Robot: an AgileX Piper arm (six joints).
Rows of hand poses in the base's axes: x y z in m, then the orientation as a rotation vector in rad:
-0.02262, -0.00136, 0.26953, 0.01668, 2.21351, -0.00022
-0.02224, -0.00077, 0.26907, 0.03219, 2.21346, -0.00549
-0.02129, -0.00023, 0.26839, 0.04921, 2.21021, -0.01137
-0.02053, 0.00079, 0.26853, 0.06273, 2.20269, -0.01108
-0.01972, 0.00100, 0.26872, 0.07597, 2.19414, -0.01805
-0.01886, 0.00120, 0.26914, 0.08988, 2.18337, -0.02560
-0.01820, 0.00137, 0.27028, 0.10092, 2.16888, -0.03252
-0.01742, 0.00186, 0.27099, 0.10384, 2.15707, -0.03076
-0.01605, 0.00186, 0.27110, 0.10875, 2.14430, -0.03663
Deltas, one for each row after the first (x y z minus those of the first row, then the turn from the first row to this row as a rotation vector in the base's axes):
0.00038, 0.00059, -0.00046, 0.00180, 0.00009, -0.01311
0.00133, 0.00113, -0.00114, 0.00370, -0.00291, -0.02757
0.00209, 0.00215, -0.00100, 0.00877, -0.01022, -0.03733
0.00290, 0.00236, -0.00081, 0.00850, -0.01843, -0.04958
0.00376, 0.00256, -0.00039, 0.00804, -0.02878, -0.06259
0.00442, 0.00273, 0.00075, 0.00698, -0.04286, -0.07342
0.00520, 0.00322, 0.00146, 0.00929, -0.05461, -0.07515
0.00657, 0.00322, 0.00157, 0.00676, -0.06713, -0.08116

